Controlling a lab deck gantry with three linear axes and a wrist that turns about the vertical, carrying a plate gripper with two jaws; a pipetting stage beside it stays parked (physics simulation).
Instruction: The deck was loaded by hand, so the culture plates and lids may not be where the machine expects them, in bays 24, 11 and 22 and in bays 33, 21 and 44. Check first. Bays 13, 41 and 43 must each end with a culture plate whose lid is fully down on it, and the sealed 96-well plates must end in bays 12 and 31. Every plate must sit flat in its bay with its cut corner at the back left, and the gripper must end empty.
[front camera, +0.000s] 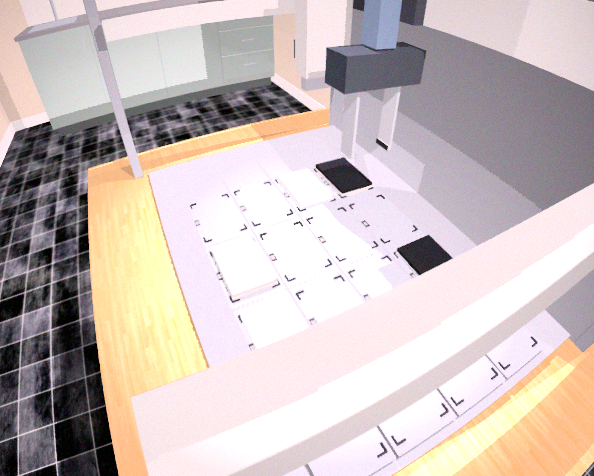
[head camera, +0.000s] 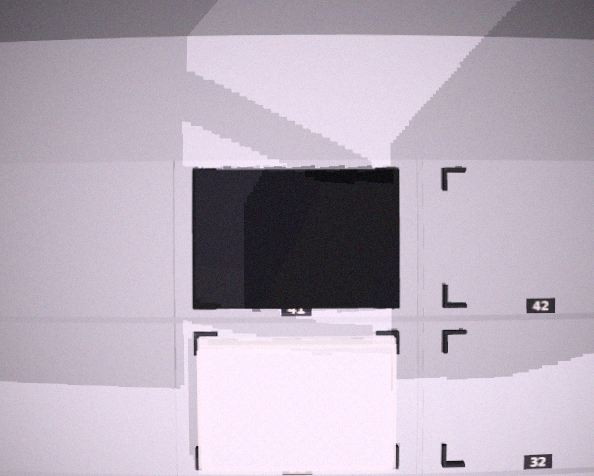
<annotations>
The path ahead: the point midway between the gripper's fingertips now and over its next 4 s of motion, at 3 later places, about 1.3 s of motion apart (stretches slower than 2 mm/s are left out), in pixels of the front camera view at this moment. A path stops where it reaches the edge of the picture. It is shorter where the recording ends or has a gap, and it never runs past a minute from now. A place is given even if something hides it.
My gripper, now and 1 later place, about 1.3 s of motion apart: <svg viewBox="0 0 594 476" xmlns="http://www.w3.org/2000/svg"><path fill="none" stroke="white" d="M366 150L316 354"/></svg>
</annotations>
